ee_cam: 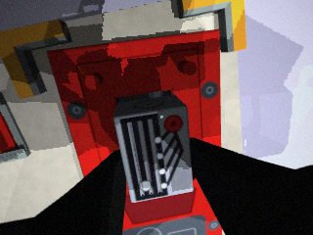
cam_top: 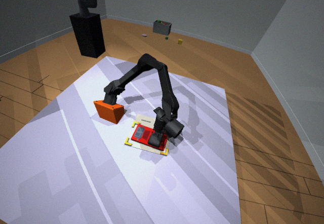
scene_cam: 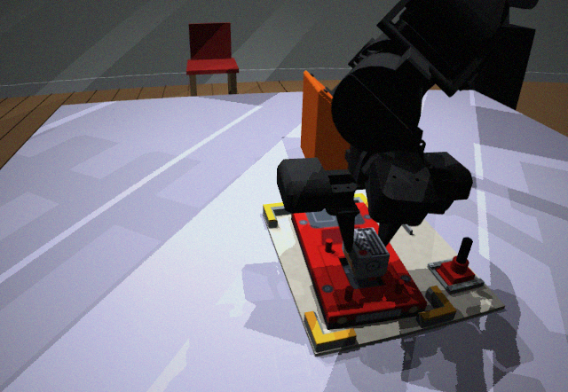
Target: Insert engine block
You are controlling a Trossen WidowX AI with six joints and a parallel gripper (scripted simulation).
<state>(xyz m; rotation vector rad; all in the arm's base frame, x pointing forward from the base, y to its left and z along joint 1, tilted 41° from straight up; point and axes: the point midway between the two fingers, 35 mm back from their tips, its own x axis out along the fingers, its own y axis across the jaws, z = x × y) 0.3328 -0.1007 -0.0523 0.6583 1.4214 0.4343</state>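
Now: gripper tip 1 cm above the grey engine block. The rest, counted from my gripper tip: black post: 12 cm to the left, 3 cm ahead, 2 cm below.
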